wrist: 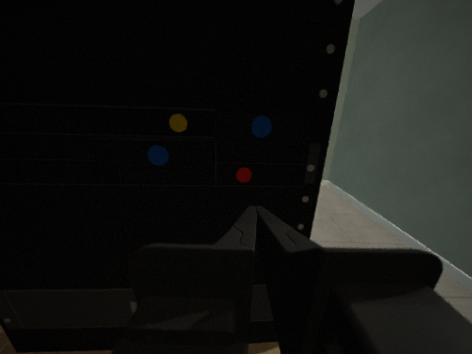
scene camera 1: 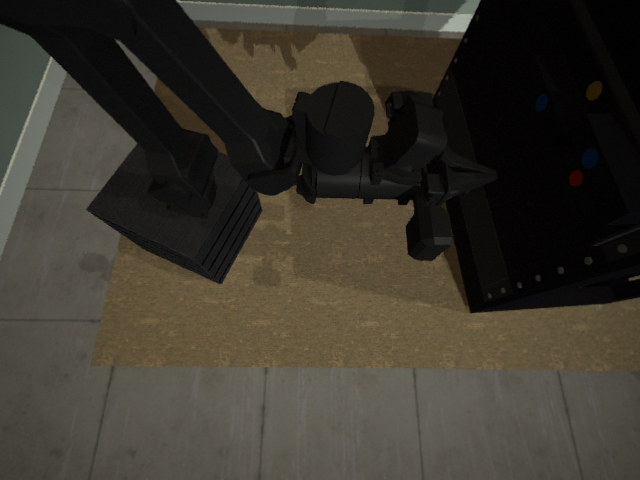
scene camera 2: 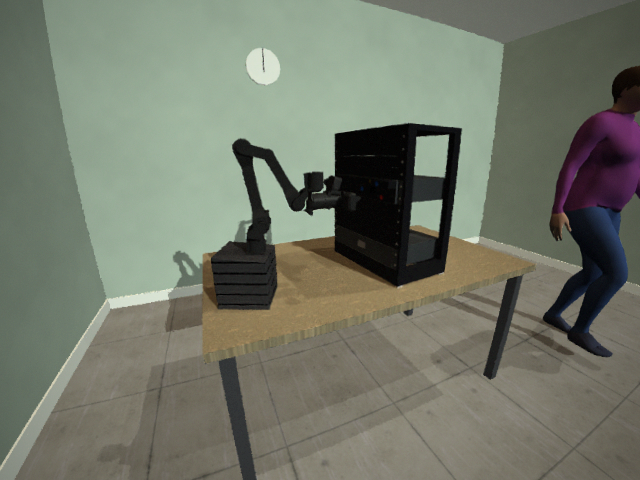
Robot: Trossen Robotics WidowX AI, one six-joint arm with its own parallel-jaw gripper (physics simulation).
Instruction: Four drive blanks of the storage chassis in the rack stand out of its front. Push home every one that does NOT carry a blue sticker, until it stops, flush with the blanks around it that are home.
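Pixels of known places: gripper, fingertip midpoint: (wrist: 254, 212) (scene camera 1: 495, 176) (scene camera 2: 360, 197); arm's base at its link origin: (scene camera 1: 192, 196) (scene camera 2: 255, 251).
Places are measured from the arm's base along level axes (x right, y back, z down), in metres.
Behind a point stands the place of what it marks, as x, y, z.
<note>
The storage chassis is in the rack (scene camera 1: 478, 242) @(-0.064, -0.512, 0.083) (scene camera 2: 406, 206) @(0.047, -0.560, -0.150) (wrist: 320, 125) @(0.023, -0.485, -0.231). In the wrist view, the red-stickered blank (wrist: 244, 175) @(-0.048, -0.501, -0.171) (scene camera 1: 575, 178) @(-0.049, -0.500, -0.171) (scene camera 2: 381, 197) @(-0.048, -0.500, -0.172) looks flush, lower right. Above it, a blue-stickered blank (wrist: 261, 127) @(-0.030, -0.469, -0.228) (scene camera 1: 589, 157) @(-0.031, -0.469, -0.228) stands out. At left, another blue-stickered blank (wrist: 158, 155) @(-0.120, -0.443, -0.200) (scene camera 1: 541, 102) @(-0.121, -0.443, -0.200) stands out below the yellow-stickered blank (wrist: 178, 123) @(-0.119, -0.480, -0.228) (scene camera 1: 594, 90) @(-0.119, -0.480, -0.229), which seems to stand out too; the dark picture hides how far. My gripper (scene camera 1: 494, 175) @(-0.026, -0.405, -0.177) (wrist: 254, 212) @(-0.026, -0.405, -0.177) is shut and empty, its tips back from the front, just below the red sticker in the wrist view.
The rack stands on the wooden table (scene camera 1: 232, 330) @(0.184, -0.084, 0.185) (scene camera 2: 310, 320) @(0.195, -0.166, 0.185). The arm's base is on a dark stacked block (scene camera 1: 155, 217) @(0.049, 0.043, -0.003) (scene camera 2: 244, 281) @(0.085, 0.042, 0.075) at the table's left. Rack posts with screws flank the chassis. A person (scene camera 2: 594, 160) is at the right, beyond the table.
</note>
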